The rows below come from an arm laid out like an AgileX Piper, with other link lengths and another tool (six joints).
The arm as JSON. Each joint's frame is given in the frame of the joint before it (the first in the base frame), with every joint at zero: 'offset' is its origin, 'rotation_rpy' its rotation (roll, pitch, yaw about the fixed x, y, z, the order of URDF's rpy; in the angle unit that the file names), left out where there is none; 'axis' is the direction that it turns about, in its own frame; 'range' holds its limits. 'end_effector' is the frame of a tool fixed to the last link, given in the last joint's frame.
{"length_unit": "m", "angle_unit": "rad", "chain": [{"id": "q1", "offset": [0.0, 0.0, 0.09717], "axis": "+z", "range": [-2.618, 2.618]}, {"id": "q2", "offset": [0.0, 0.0, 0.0], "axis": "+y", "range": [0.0, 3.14]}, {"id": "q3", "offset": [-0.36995, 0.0, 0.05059], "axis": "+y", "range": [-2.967, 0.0]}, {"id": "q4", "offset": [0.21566, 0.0, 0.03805], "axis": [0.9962, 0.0, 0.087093], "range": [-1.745, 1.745]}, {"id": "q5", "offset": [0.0, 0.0, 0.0], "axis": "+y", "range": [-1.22, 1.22]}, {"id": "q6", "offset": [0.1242, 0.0, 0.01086], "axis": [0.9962, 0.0, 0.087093], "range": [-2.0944, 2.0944]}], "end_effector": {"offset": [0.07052, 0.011, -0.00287], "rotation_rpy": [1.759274, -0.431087, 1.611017]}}
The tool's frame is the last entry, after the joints.
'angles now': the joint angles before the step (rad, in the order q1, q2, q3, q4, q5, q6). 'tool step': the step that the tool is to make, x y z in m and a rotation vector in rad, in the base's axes. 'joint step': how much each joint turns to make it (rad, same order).
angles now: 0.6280, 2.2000, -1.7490, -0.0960, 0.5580, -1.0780
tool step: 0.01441, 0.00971, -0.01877, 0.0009, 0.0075, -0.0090
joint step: -0.0010, 0.0700, -0.0731, 0.0000, 0.0091, 0.0090
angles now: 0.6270, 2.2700, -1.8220, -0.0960, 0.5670, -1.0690
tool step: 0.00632, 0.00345, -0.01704, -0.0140, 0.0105, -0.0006
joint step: 0.0000, 0.0440, -0.0299, -0.0080, 0.0029, 0.0040
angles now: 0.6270, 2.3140, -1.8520, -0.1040, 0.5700, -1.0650
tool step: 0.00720, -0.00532, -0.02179, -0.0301, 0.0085, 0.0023
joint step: -0.0110, 0.0400, -0.0020, -0.0180, -0.0140, -0.0060
